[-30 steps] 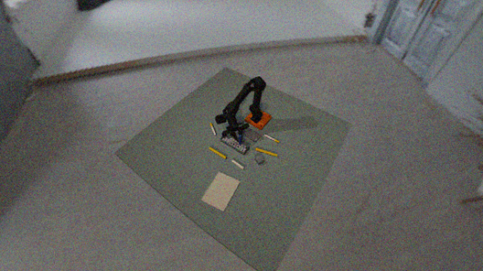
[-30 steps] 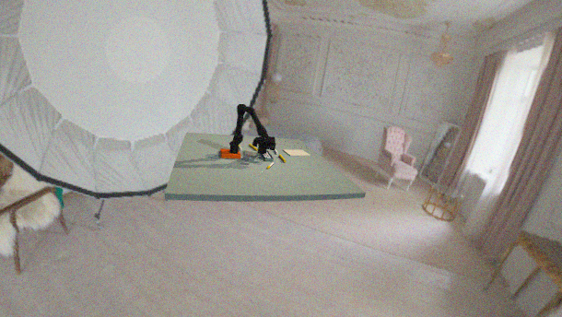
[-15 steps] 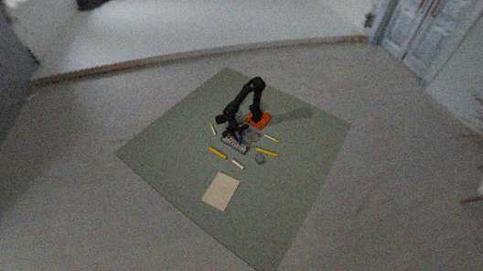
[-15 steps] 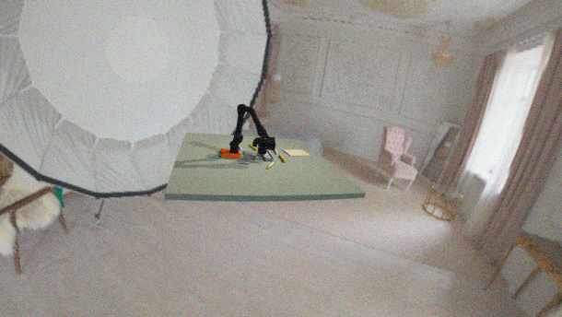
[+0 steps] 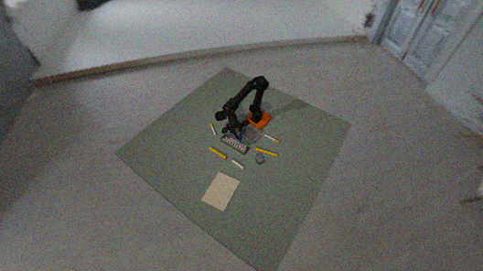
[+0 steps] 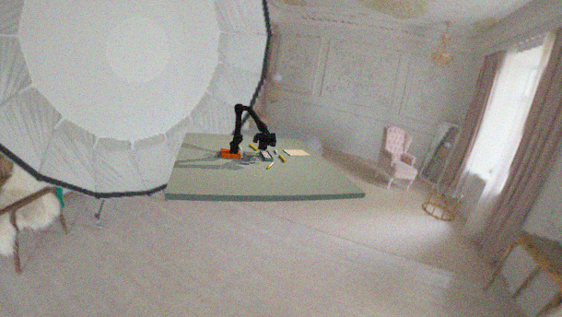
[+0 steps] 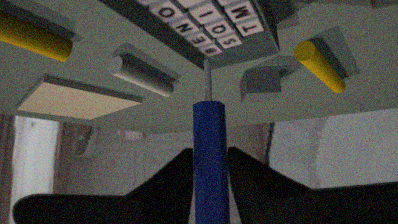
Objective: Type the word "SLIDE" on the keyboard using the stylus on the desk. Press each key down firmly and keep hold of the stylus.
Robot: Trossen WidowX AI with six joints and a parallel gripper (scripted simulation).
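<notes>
Right now the whitish cylinder is 110 mm ahead of my gripper tip, 90 mm to the left of it and 90 mm below it. Round my gripper tip: grey block 10 mm behind, 170 mm to the left, 90 mm below; blue stylus 10 mm below; grey flat plate 140 mm behind, 20 mm to the right, 100 mm below.
</notes>
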